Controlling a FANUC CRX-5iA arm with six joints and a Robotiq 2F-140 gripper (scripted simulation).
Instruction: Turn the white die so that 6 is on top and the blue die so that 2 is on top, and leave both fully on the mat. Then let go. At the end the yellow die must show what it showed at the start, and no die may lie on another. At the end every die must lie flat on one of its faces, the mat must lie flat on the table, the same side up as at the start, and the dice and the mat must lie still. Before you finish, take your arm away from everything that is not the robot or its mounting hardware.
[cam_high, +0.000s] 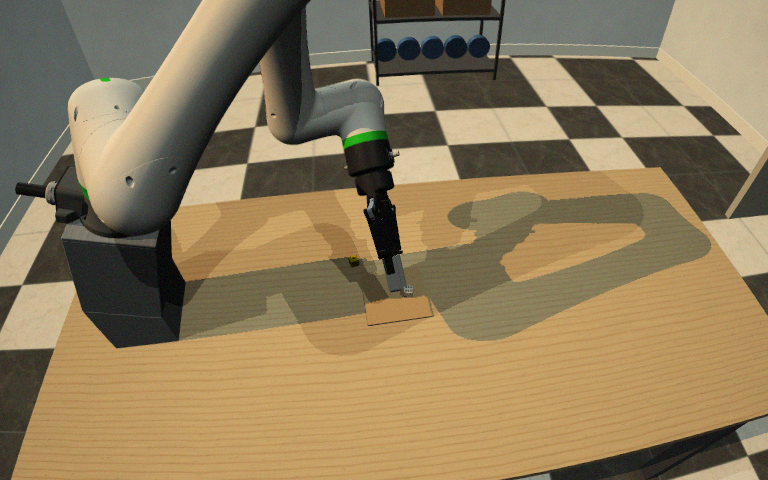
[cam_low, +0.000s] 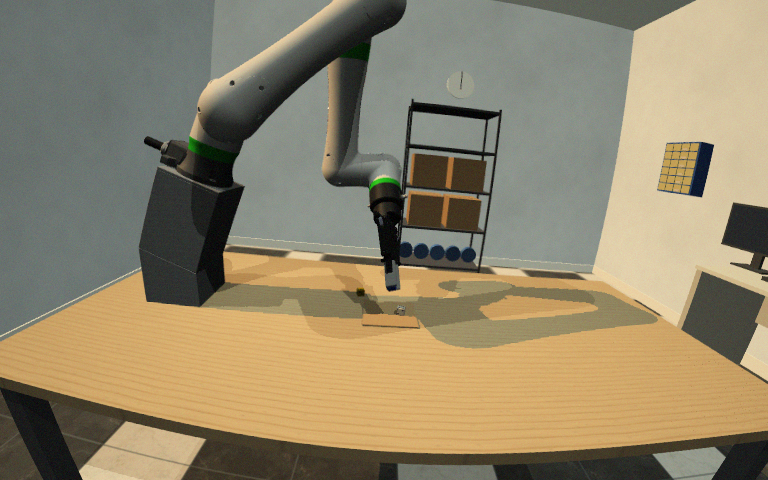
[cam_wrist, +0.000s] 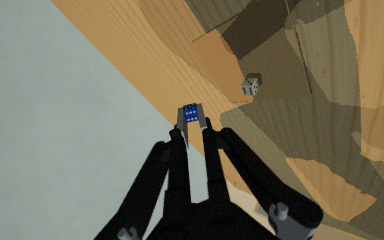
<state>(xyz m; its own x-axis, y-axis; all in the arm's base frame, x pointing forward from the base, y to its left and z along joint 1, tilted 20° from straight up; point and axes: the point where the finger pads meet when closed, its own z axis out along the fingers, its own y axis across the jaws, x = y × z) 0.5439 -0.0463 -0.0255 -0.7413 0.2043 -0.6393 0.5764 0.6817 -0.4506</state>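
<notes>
My gripper is now 20 mm to the left of the blue die and 20 mm above it. Round my hand: white die (110 mm below, 30 mm to the left, 30 mm ahead); then tan mat (120 mm below, 30 mm to the left); then yellow die (140 mm to the left, 110 mm below, 80 mm behind).
</notes>
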